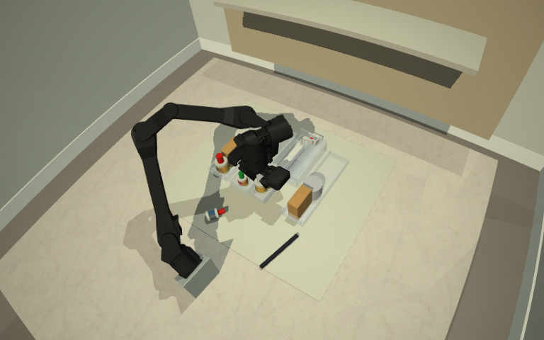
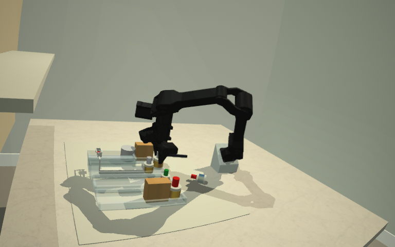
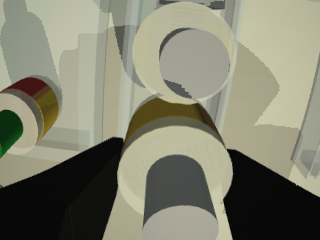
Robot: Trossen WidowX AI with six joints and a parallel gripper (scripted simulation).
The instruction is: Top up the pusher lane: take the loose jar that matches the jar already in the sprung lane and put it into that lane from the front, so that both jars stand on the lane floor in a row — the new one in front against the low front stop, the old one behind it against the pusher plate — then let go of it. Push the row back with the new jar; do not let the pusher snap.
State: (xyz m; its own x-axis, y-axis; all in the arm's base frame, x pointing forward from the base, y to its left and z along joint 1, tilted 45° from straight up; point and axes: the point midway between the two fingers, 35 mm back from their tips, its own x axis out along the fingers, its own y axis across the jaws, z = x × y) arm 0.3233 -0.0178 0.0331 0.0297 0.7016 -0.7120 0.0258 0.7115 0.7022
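Now: gripper tip 140 mm short of the clear sprung lane, 40 mm above it and 30 mm to the left of it. The rest, counted from my gripper tip: grey cylinder 130 mm to the right, 80 mm ahead, 30 mm below; then pusher plate 140 mm ahead, 30 mm to the right, 10 mm below; then black bar 160 mm to the right, 130 mm behind, 50 mm below.
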